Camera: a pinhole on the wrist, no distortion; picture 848 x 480 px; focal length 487.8 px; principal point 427.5 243.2 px. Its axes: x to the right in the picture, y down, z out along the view. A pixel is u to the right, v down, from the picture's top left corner.
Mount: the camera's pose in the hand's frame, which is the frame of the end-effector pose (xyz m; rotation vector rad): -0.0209 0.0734 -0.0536 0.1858 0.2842 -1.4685
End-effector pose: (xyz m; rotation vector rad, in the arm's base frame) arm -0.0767 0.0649 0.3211 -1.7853 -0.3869 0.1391
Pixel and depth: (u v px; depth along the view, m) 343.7 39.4 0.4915
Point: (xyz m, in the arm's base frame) -0.3946 0.4171 0.1974
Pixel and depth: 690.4 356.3 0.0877
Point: -0.0712 0.0807 0.3141
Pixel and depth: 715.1 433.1 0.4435
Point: -0.0224 0.4509 0.5513
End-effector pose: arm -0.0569 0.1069 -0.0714 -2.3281 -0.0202 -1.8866
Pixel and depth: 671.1 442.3 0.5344
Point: 0.3196 0.4437 0.1387
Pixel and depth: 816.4 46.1 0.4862
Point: 0.1593 0.6081 -0.2301
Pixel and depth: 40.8 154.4 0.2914
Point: 0.2366 -0.0515 -0.2196
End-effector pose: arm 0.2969 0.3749 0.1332 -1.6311 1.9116 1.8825
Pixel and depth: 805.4 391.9 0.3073
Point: 0.2917 0.4827 -0.1547
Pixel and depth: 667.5 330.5 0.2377
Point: 0.2561 0.4702 -0.0108
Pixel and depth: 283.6 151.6 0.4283
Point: 0.0489 0.6986 0.1139
